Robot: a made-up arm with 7 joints. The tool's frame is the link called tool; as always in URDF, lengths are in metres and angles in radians.
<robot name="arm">
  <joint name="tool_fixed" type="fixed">
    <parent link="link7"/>
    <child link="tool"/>
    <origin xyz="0 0 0" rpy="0 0 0"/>
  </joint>
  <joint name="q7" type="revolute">
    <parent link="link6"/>
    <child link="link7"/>
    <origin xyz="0.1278 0 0" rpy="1.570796 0 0"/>
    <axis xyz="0 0 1"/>
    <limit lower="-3.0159" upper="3.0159" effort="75" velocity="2.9"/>
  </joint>
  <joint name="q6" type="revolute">
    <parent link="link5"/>
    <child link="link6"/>
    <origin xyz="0 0 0" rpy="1.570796 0 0"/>
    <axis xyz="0 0 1"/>
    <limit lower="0.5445" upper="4.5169" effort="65" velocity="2.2"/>
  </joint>
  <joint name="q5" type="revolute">
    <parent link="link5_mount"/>
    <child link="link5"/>
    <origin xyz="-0.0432 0.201 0" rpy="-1.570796 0 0"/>
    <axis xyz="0 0 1"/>
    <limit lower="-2.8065" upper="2.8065" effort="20" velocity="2.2"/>
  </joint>
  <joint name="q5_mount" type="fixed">
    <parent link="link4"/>
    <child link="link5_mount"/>
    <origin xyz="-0.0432 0.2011 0" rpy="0 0 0"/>
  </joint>
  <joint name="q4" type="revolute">
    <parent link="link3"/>
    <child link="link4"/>
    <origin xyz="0.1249 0 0" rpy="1.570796 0 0"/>
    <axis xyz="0 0 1"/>
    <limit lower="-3.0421" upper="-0.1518" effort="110" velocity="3"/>
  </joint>
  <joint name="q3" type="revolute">
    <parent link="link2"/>
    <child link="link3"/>
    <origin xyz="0 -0.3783 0" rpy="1.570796 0 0"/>
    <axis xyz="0 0 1"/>
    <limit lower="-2.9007" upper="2.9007" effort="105" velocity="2.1"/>
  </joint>
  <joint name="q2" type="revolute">
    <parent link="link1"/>
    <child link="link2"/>
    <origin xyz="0 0 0" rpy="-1.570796 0 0"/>
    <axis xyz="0 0 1"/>
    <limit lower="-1.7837" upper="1.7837" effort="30" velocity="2.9"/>
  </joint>
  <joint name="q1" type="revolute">
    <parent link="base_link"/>
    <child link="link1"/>
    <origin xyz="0 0 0.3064" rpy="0 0 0"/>
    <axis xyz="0 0 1"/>
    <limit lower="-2.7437" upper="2.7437" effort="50" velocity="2.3"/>
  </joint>
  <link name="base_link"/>
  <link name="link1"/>
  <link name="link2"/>
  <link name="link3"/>
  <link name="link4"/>
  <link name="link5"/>
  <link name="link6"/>
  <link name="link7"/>
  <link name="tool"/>
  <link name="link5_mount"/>
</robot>
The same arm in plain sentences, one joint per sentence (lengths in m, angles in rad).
The arm has seven revolute joints in a row. What follows holds with every joint at zero, and every direction is one of the base frame's.
Joint 1 sits 0.3064 m along +z from the base frame's origin and rotates about +z, from -2.7437 to 2.7437 rad.
Joint 2 sits at the same point as joint 1 and rotates about +y, from -1.7837 to 1.7837 rad.
Joint 3 sits 0.3783 m along +z from joint 2 and rotates about +z, from -2.9007 to 2.9007 rad.
Joint 4 sits 0.1249 m along +x from joint 3 and rotates about -y, from -3.0421 to -0.1518 rad.
Joint 5 sits 0.0864 m along -x and 0.4021 m along +z from joint 4 and rotates about +z, from -2.8065 to 2.8065 rad.
Joint 6 sits at the same point as joint 5 and rotates about -y, from 0.5445 to 4.5169 rad.
Joint 7 sits 0.1278 m along +x from joint 6 and rotates about -z, from -3.0159 to 3.0159 rad.
The tool frame, which is the frame that the pose is given for, sits at the same point as joint 7; its axes are the base frame's turned by roll 3.1416, pitch 0 and yaw 0 rad (as in URDF: about the fixed x, then y, then z).

